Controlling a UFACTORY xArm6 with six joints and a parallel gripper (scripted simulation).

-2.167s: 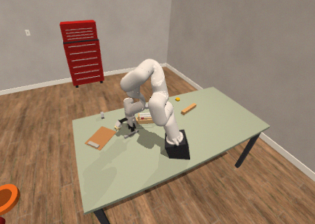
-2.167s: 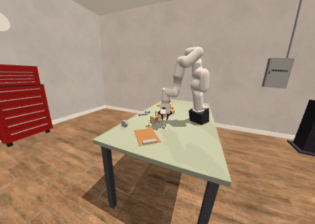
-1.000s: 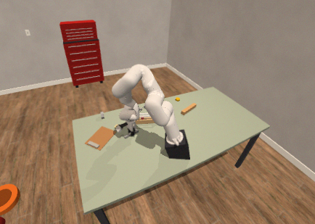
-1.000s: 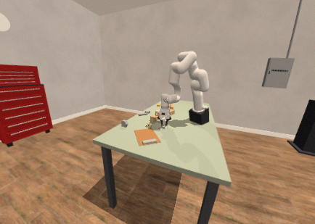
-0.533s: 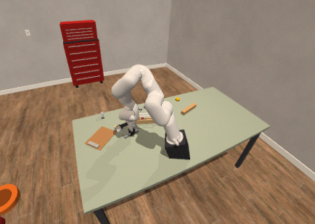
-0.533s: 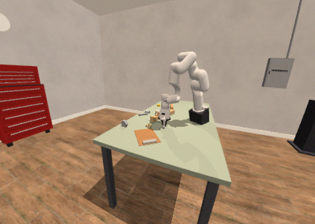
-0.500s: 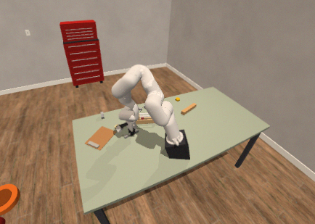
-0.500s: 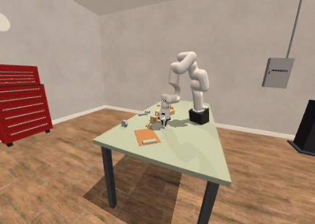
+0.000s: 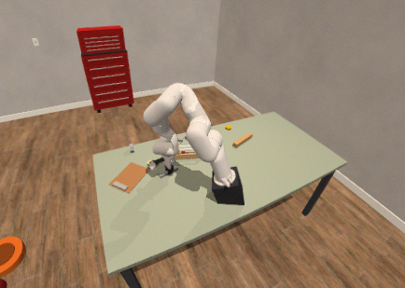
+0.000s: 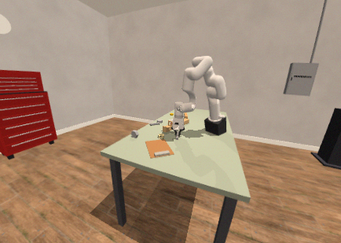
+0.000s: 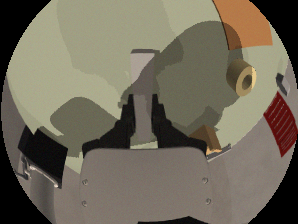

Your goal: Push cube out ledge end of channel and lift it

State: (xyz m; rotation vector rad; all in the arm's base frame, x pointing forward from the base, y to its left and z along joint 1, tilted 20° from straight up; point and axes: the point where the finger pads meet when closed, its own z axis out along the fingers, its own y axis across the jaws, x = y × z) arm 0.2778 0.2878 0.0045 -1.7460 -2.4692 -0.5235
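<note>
The wooden channel lies 120 mm ahead of my hand, 180 mm to the right of it and 30 mm above it. From my hand the other things lie so: red cube (130 mm ahead, 130 mm to the right, 30 mm above); then grey tool (340 mm ahead, 130 mm to the right, 10 mm below); then thin grey rod (10 mm below).
</note>
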